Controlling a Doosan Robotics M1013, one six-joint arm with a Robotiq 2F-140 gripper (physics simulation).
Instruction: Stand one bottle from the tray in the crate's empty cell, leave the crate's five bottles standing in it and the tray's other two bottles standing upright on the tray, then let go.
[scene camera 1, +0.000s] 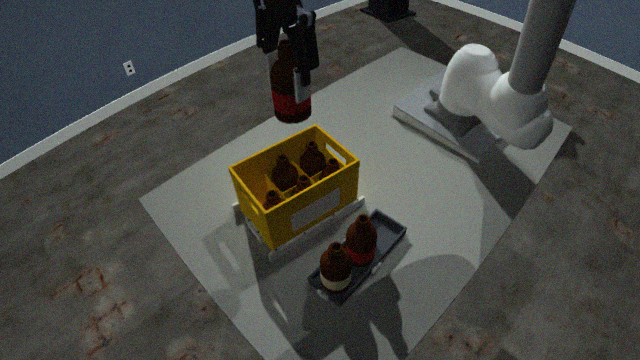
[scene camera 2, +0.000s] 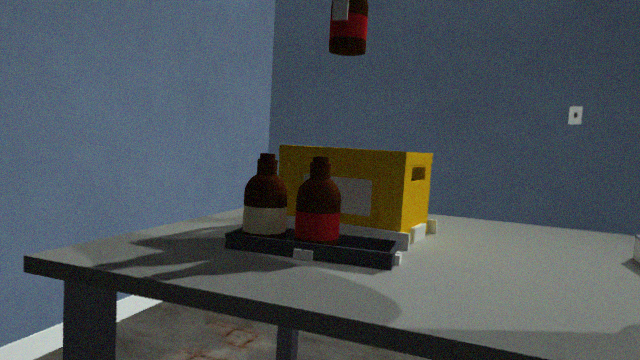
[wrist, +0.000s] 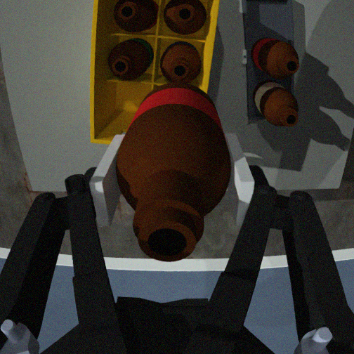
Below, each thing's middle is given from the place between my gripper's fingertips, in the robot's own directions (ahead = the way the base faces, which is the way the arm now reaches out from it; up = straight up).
My gripper is now 10 mm past the red-labelled brown bottle (scene camera 1: 286, 109) and 20 mm below it.
